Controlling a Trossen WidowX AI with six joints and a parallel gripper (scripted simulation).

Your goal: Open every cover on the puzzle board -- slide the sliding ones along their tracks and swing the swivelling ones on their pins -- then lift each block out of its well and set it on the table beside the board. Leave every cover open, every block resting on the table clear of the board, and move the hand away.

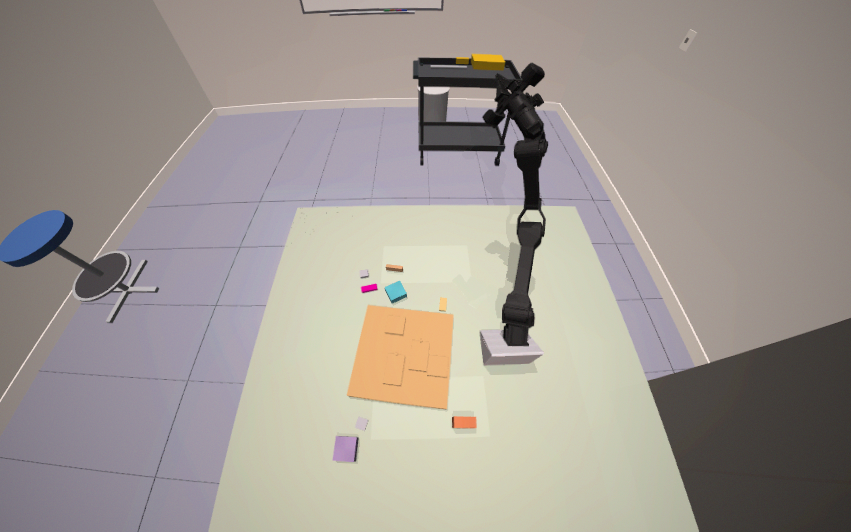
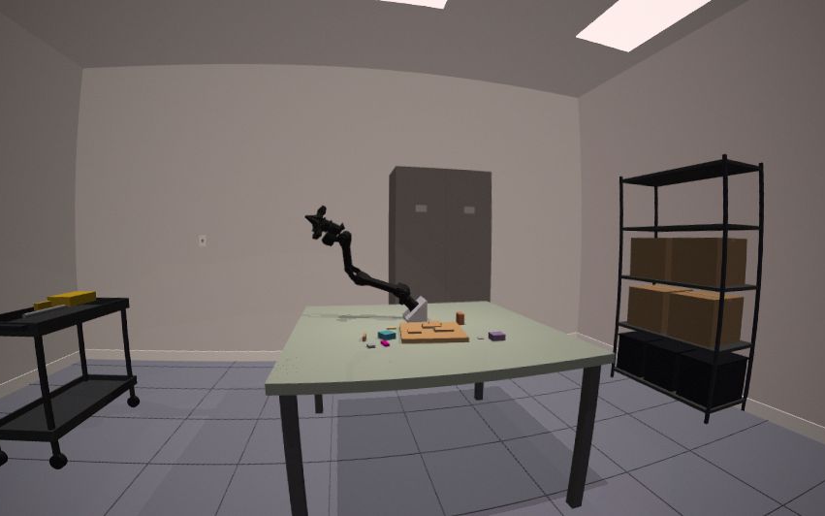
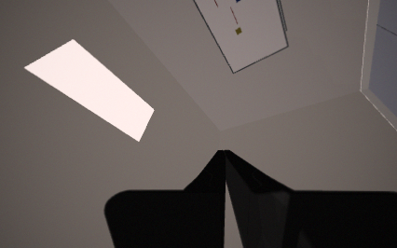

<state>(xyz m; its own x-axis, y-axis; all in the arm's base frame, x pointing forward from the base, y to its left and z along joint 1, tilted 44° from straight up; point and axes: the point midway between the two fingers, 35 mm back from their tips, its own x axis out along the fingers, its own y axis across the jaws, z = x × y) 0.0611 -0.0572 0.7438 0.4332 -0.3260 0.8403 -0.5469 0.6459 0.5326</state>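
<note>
Right now my gripper tip is 29 cm short of the teal block, 41 cm to the right of it and 56 cm above it. The rest, counted from my gripper tip: orange stick: 30 cm ahead, 30 cm to the left, 56 cm below; orange block: 6 cm ahead, 82 cm to the left, 54 cm below; magenta bar: 39 cm ahead, 39 cm to the left, 56 cm below.
</note>
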